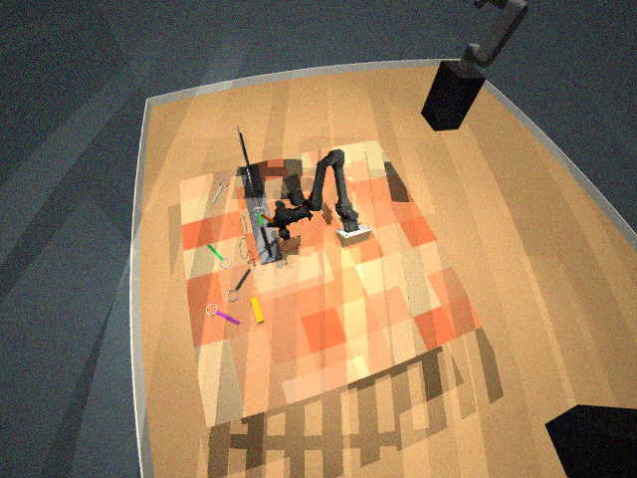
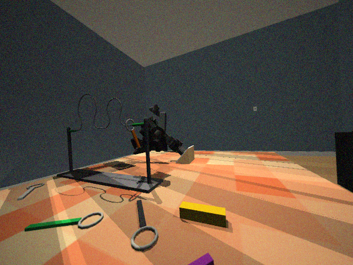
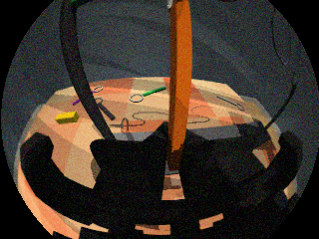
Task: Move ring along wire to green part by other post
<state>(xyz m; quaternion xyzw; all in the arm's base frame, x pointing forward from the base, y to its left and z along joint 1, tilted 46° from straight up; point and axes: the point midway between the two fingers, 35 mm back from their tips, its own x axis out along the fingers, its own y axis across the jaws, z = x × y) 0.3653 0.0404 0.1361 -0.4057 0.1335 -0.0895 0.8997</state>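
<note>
The ring with orange handle lies 9 cm above my gripper tip. Also, from my gripper tip: yellow block: 11 cm ahead, 35 cm to the left, 12 cm below.
</note>
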